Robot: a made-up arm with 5 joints. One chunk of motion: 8 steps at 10 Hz.
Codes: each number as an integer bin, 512 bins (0 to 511) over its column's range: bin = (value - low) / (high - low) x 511, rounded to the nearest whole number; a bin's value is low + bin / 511 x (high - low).
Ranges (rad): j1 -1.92..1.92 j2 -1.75..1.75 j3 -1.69..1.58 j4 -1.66..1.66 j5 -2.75..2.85
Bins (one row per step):
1: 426 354 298 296 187
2: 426 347 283 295 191
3: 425 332 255 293 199
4: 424 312 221 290 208
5: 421 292 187 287 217
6: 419 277 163 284 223
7: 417 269 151 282 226
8: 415 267 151 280 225
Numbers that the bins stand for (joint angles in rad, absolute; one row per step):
1: 1.2813 0.6747 0.2170 0.2631 -0.7007
2: 1.2813 0.6267 0.1210 0.2566 -0.6568
3: 1.2737 0.5240 -0.0582 0.2436 -0.5692
4: 1.2662 0.3870 -0.2758 0.2241 -0.4705
5: 1.2437 0.2500 -0.4933 0.2047 -0.3719
6: 1.2286 0.1473 -0.6469 0.1852 -0.3062
7: 1.2136 0.0925 -0.7237 0.1722 -0.2733
8: 1.1986 0.0788 -0.7237 0.1592 -0.2842

